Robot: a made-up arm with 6 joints. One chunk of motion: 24 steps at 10 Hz.
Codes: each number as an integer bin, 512 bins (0 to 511) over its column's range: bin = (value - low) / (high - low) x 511, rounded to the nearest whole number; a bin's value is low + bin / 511 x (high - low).
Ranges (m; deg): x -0.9..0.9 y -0.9..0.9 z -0.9..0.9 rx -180..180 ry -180..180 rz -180..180
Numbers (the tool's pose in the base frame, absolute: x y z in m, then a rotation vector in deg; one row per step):
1: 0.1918 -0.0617 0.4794 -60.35 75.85 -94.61
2: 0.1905 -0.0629 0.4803 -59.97 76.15 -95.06
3: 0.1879 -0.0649 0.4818 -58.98 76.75 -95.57
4: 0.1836 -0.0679 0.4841 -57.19 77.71 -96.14
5: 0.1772 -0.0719 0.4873 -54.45 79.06 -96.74
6: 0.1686 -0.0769 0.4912 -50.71 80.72 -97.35
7: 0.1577 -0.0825 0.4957 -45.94 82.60 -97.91
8: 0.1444 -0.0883 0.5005 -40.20 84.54 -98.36
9: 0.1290 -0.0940 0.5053 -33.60 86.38 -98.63
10: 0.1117 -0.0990 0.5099 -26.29 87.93 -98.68
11: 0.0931 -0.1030 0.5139 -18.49 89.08 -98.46
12: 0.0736 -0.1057 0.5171 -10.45 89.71 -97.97
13: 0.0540 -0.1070 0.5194 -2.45 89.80 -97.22
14: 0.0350 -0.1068 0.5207 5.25 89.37 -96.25
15: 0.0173 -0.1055 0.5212 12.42 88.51 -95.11
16: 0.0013 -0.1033 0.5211 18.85 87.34 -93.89
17: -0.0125 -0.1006 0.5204 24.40 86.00 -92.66
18: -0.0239 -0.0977 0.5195 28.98 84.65 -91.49
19: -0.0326 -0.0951 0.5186 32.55 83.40 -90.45
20: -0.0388 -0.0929 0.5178 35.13 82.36 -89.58
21: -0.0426 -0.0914 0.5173 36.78 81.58 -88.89
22: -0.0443 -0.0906 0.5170 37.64 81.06 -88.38
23: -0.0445 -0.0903 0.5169 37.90 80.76 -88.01
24: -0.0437 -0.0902 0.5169 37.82 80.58 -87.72
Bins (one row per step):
1: 310 238 392 170 363 121
2: 310 238 392 170 364 121
3: 309 237 392 172 364 120
4: 308 236 393 174 366 119
5: 306 235 394 178 368 118
6: 303 234 395 184 370 117
7: 300 232 396 190 373 117
8: 296 230 398 198 375 116
9: 292 229 399 208 378 116
10: 287 227 400 218 380 115
11: 282 226 401 229 382 116
12: 276 225 402 241 383 116
13: 271 225 403 252 383 118
14: 265 225 403 263 382 119
15: 260 226 403 273 381 120
16: 256 226 403 282 379 122
17: 252 227 403 290 378 124
18: 249 228 403 297 376 126
19: 246 229 403 302 374 127
20: 244 229 402 305 372 128
21: 243 230 402 308 371 129
22: 243 230 402 309 371 130
23: 243 230 402 309 370 131
24: 243 230 402 309 370 131

